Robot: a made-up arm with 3 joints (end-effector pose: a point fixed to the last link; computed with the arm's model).
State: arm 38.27 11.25 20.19
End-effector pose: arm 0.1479 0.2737 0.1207 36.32 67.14 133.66
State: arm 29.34 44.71 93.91
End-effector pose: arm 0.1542 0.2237 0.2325 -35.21 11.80 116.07
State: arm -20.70 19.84 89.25
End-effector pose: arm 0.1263 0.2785 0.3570 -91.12 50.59 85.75
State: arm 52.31 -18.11 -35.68
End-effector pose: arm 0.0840 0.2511 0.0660 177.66 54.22 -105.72
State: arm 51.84 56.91 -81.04
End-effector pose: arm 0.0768 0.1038 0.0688 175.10 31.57 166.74
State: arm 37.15 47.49 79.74
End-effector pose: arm 0.1607 0.2216 0.1967 -17.32 12.08 109.93
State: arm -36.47 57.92 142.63
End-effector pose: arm 0.0696 0.1574 0.4092 -133.34 36.23 115.96
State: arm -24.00 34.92 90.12
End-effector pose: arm 0.1222 0.2480 0.3937 -90.12 36.49 90.28
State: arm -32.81 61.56 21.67
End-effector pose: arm 0.1882 0.1735 0.4522 -43.14 13.07 59.72
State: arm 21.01 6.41 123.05
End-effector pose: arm 0.0851 0.2737 0.2255 -42.03 37.07 159.06
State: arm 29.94 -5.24 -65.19
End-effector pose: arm 0.1625 0.2043 0.1525 -130.48 49.03 -95.04
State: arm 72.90 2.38 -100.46
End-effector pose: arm 0.0173 0.1719 0.0880 -154.07 11.22 -135.54
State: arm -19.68 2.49 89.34
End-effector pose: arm 0.1275 0.3034 0.3140 -103.21 66.35 72.57
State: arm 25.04 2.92 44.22
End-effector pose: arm 0.1478 0.3022 0.1661 -4.24 68.00 120.57
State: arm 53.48 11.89 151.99
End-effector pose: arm 0.0390 0.2336 0.1848 -56.78 -2.60 172.68
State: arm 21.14 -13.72 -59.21
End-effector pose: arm 0.1784 0.2220 0.1776 -118.34 44.21 -76.34
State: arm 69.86 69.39 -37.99
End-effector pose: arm 0.0211 0.1179 0.0089 136.31 27.68 139.59
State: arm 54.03 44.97 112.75
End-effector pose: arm 0.1018 0.2117 0.1734 -29.38 -7.55 125.03
